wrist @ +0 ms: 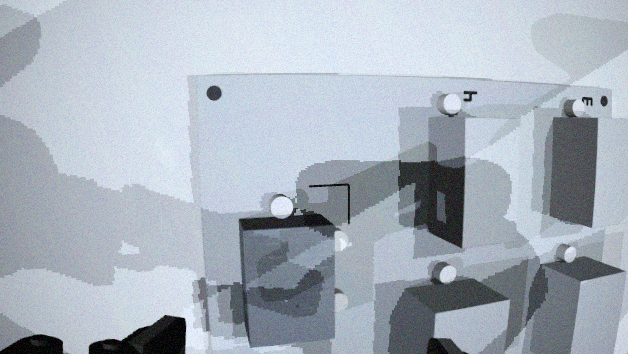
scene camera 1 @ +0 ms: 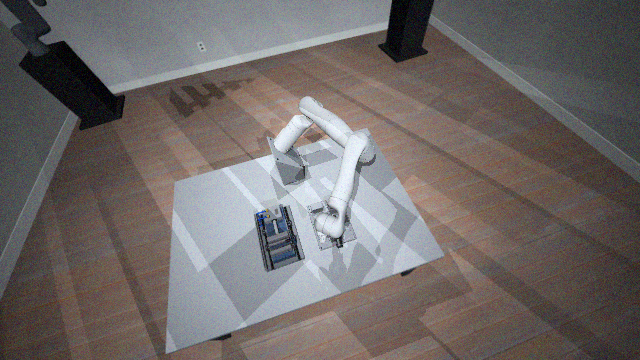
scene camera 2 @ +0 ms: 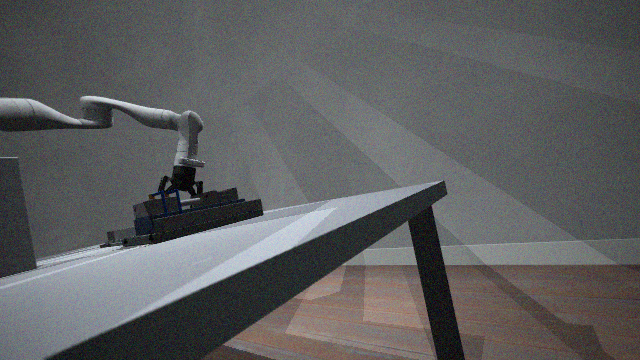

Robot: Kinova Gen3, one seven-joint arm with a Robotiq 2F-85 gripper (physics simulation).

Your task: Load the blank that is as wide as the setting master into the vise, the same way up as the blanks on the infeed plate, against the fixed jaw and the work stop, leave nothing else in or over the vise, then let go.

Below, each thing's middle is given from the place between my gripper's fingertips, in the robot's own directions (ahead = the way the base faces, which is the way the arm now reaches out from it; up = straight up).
Scene:
The infeed plate (wrist: 272, 134) lies 10 cm behind my hand and 7 cm below it.

